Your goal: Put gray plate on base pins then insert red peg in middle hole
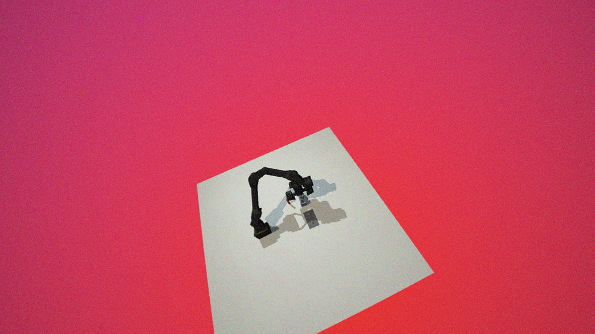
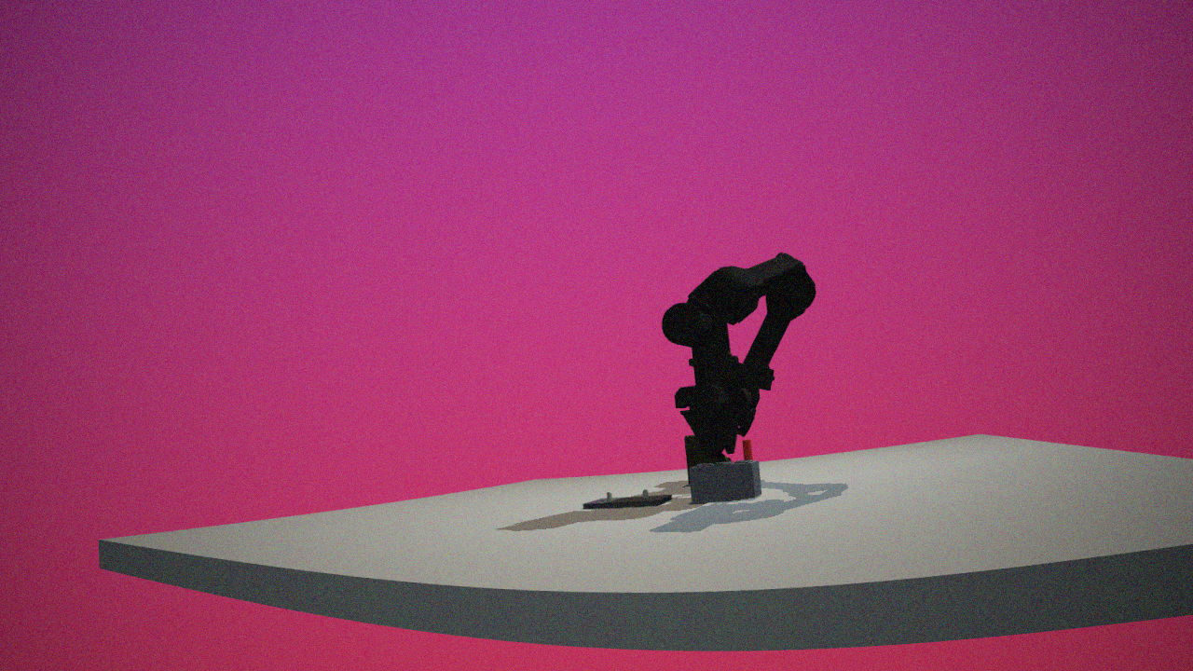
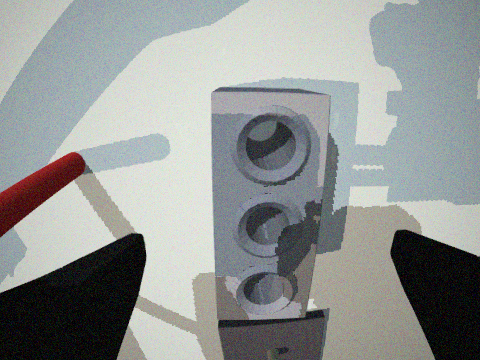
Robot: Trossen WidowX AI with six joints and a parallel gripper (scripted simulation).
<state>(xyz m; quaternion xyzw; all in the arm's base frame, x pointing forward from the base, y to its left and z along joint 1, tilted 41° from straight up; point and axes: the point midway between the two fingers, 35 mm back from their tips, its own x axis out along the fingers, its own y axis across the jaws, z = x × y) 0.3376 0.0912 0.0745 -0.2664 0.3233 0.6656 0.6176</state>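
The plate is 20 mm below my gripper tip. From my gripper tip the other things lie so: dark flat base (10 mm ahead, 150 mm to the right, 50 mm below); red peg (100 mm behind, 20 mm to the left, 20 mm below).
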